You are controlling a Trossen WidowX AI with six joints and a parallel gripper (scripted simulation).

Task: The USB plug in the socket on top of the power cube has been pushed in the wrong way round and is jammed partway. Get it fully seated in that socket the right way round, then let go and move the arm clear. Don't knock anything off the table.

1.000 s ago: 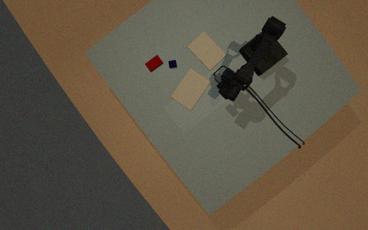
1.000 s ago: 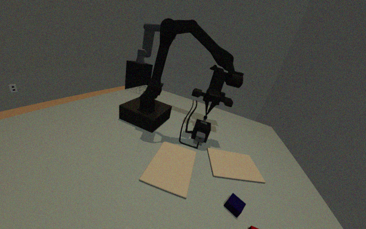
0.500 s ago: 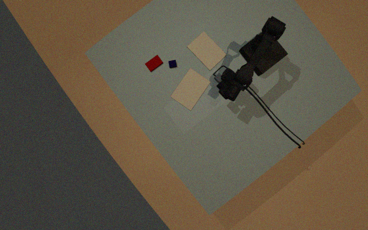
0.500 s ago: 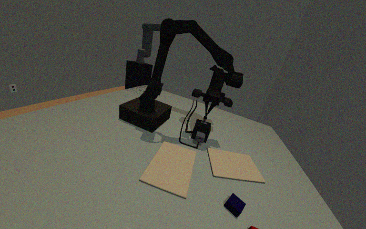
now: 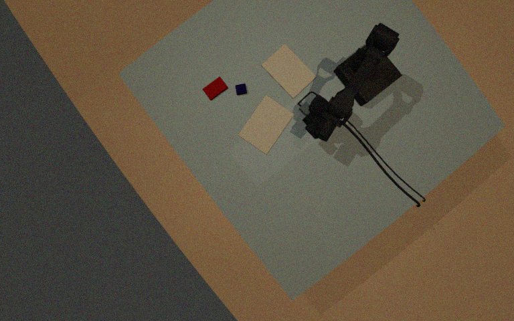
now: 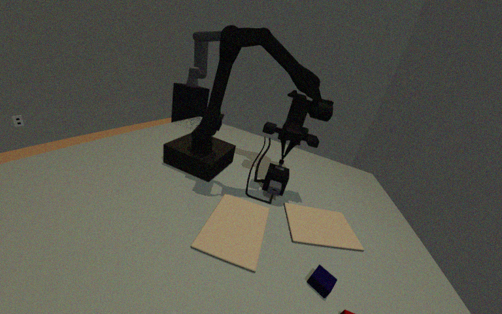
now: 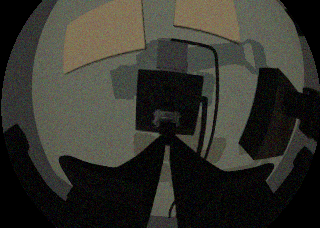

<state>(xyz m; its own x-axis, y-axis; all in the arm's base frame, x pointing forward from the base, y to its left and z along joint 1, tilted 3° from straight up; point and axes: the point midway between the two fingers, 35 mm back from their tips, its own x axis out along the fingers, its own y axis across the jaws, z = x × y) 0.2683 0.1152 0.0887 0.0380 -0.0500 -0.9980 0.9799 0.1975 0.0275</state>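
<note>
Now: gripper tip 20 mm above the USB plug. The rest, counted from my gripper tip: blue block 310 mm to the right, 200 mm ahead, 110 mm below; red block 370 mm to the right, 290 mm ahead, 110 mm below.
</note>
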